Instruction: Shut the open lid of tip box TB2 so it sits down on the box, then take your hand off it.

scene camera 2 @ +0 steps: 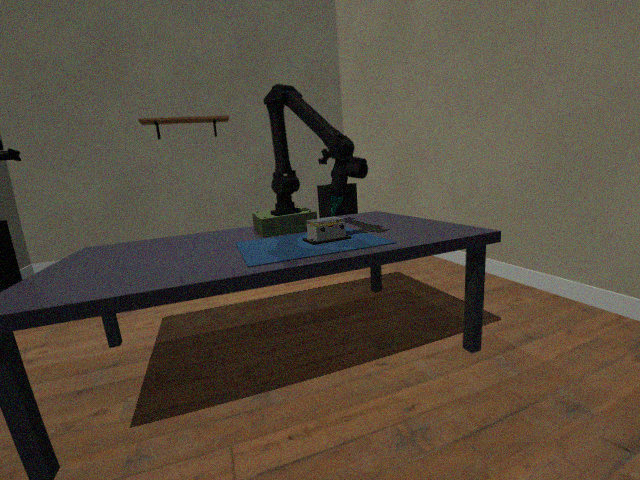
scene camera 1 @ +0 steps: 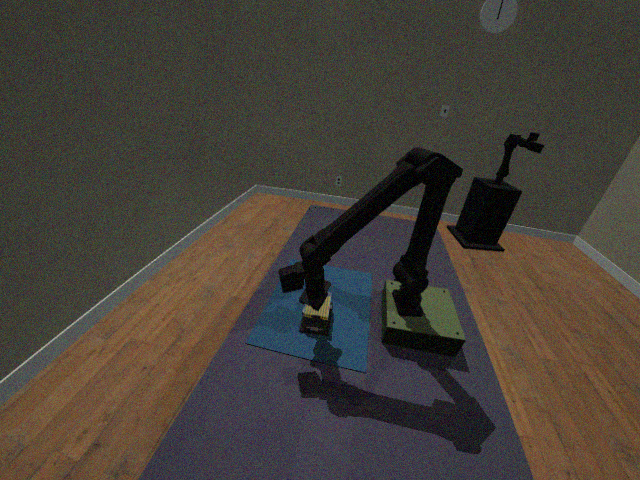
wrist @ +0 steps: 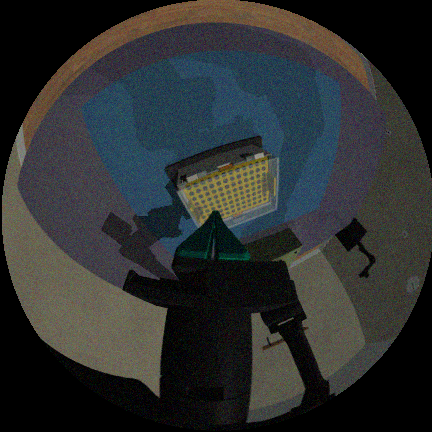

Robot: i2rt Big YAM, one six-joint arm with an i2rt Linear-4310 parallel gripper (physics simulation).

Note:
My gripper [wrist: 215, 214] is shut, holding nothing. I also see a lid [wrist: 242, 191].

